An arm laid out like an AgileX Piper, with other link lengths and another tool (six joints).
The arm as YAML. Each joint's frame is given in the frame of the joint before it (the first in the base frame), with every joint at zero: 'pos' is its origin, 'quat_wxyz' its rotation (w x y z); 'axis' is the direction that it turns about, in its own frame. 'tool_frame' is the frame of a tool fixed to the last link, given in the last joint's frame.
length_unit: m
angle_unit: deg
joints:
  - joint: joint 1
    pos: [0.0, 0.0, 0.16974]
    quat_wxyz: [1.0, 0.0, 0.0, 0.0]
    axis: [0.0, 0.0, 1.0]
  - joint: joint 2
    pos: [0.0, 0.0, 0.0]
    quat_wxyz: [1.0, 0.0, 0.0, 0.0]
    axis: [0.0, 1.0, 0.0]
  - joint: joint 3
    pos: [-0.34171, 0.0, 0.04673]
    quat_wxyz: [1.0, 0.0, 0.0, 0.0]
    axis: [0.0, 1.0, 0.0]
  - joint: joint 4
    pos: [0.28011, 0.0, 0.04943]
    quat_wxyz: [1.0, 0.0, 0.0, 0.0]
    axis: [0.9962, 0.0, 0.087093]
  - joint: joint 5
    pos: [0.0, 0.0, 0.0]
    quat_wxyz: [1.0, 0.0, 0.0, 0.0]
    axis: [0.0, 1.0, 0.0]
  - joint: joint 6
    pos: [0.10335, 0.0, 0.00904]
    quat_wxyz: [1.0, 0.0, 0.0, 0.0]
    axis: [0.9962, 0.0, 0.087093]
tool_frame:
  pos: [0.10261, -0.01, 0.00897]
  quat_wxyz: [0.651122, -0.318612, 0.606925, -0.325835]
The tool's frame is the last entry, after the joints.
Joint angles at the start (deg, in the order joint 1, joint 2, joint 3, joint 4, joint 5, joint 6):
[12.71, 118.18, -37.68, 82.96, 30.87, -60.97]
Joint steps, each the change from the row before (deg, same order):
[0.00, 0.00, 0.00, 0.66, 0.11, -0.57]
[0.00, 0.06, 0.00, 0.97, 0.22, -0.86]
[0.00, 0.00, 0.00, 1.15, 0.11, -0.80]
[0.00, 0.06, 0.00, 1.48, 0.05, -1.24]
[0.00, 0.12, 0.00, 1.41, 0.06, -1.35]
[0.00, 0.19, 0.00, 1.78, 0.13, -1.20]
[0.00, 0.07, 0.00, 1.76, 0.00, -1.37]
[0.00, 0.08, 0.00, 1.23, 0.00, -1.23]
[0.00, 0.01, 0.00, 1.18, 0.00, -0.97]
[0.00, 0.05, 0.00, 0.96, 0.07, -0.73]
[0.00, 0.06, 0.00, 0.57, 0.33, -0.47]
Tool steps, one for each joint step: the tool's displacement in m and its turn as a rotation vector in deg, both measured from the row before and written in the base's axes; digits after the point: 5 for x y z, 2 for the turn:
[0.00096, 0.00073, 0.00045, 0.24, -0.23, -0.13]
[0.00118, 0.00119, 0.00042, 0.39, -0.28, -0.16]
[0.00181, 0.00098, 0.00067, 0.34, -0.34, -0.42]
[0.00234, 0.00090, 0.00037, 0.31, -0.52, -0.39]
[0.00210, 0.00079, 0.00001, 0.27, -0.53, -0.23]
[0.00243, 0.00105, -0.00013, 0.40, -0.36, -0.70]
[0.00294, 0.00063, 0.00034, 0.27, -0.60, -0.58]
[0.00203, 0.00035, 0.00005, 0.14, -0.55, -0.18]
[0.00211, 0.00034, 0.00044, 0.16, -0.47, -0.35]
[0.00153, 0.00043, 0.00023, 0.19, -0.30, -0.32]
[0.00061, 0.00110, 0.00047, 0.38, -0.14, -0.09]

